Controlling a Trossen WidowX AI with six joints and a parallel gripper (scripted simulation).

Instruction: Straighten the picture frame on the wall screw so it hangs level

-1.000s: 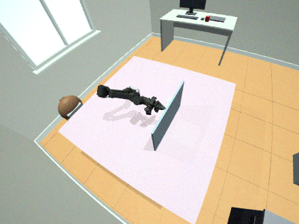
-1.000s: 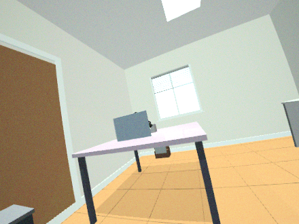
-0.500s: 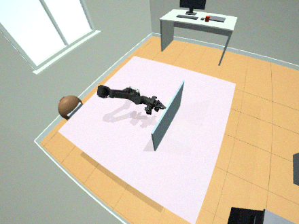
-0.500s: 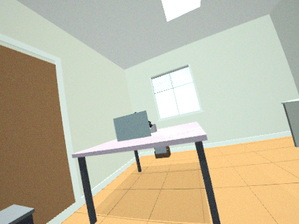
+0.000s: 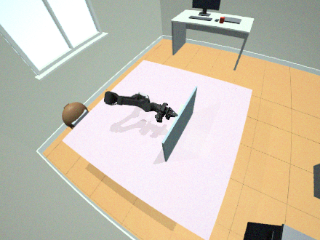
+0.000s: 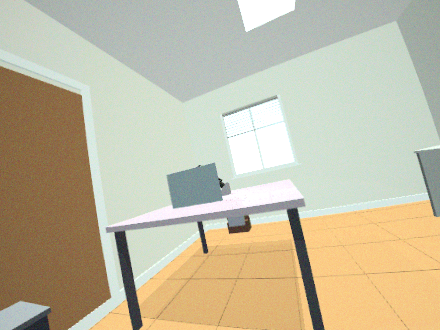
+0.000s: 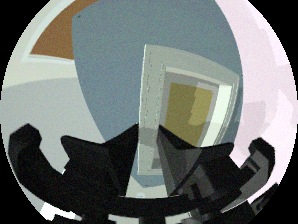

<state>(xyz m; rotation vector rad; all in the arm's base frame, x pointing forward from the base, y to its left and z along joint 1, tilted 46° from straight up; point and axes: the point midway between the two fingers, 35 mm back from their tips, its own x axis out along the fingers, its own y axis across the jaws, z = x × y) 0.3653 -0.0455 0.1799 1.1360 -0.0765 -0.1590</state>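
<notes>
Right now the picture frame is 10 mm ahead of my gripper tip, 20 mm to the left of it and 50 mm below it. Also, from my gripper tip: grey-blue wall panel (20 mm ahead, 10 mm to the right, 70 mm below).
</notes>
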